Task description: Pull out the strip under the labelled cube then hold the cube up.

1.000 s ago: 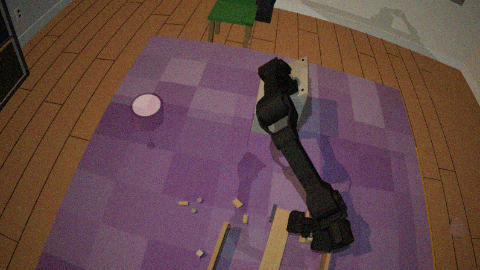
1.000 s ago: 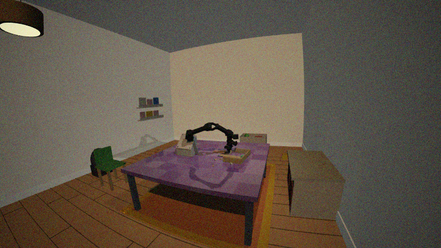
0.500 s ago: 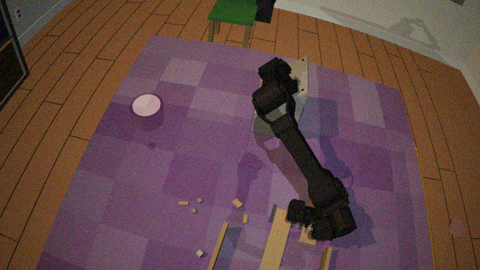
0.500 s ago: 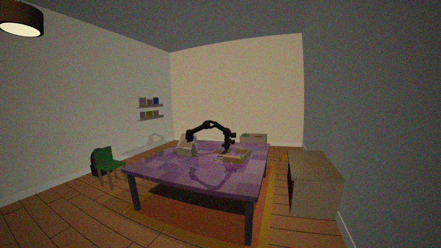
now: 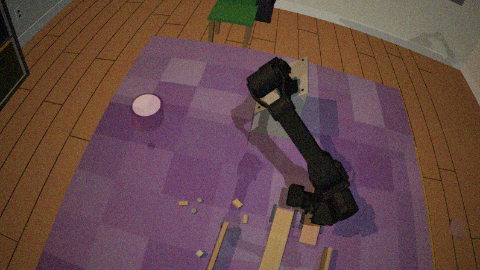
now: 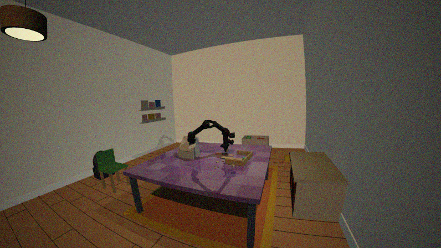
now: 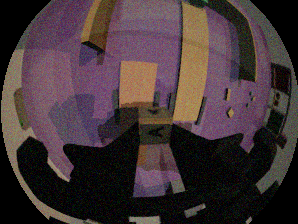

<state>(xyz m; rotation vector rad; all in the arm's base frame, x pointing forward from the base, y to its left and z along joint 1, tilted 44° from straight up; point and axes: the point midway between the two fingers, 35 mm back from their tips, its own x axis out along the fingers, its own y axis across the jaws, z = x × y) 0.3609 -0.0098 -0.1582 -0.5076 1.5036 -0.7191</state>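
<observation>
The strip is 5 cm below my gripper tip, 3 cm to the left of it and 3 cm behind it. From my gripper tip the other things lie so: labelled cube (1 cm ahead, 1 cm above).
</observation>
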